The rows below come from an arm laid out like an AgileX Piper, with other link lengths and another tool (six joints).
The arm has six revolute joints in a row. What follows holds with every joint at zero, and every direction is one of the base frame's. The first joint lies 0.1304 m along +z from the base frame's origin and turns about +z. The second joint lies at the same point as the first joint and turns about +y. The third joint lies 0.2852 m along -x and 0.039 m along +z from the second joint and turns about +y. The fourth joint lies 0.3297 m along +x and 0.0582 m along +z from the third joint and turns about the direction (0.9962, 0, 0.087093). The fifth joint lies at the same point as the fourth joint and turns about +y. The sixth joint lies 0.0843 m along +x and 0.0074 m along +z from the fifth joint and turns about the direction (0.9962, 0, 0.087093). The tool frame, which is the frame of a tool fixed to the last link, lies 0.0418 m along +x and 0.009 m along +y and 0.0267 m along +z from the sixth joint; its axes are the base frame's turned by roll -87.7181, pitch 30.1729 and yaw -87.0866 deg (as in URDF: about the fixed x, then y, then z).
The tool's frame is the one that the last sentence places.
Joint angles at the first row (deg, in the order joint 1, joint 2, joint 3, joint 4, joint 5, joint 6):
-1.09 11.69 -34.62 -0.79 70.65 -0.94
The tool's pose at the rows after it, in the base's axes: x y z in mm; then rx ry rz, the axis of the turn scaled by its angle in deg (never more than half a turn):
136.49 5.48 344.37 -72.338 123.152 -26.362
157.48 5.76 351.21 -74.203 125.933 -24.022
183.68 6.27 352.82 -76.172 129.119 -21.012
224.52 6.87 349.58 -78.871 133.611 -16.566
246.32 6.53 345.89 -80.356 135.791 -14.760
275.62 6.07 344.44 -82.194 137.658 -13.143
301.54 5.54 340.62 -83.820 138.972 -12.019
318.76 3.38 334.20 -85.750 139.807 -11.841
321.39 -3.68 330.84 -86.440 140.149 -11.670
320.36 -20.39 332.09 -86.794 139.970 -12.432
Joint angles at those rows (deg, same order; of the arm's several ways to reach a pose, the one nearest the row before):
-1.09 18.02 -37.82 -0.79 71.33 -1.66
-1.09 24.94 -41.43 -0.48 71.61 -1.84
-1.09 32.50 -44.86 0.00 71.63 -1.94
-1.09 43.43 -49.90 0.66 71.63 -2.08
-1.09 48.99 -52.61 0.65 71.63 -2.27
-1.09 56.11 -57.01 0.60 71.63 -2.78
-1.09 62.10 -60.74 0.48 71.42 -3.32
-1.32 66.06 -62.87 0.00 71.11 -4.39
-2.83 66.83 -63.01 0.38 71.10 -6.26
-6.40 66.83 -63.20 1.25 71.10 -10.25

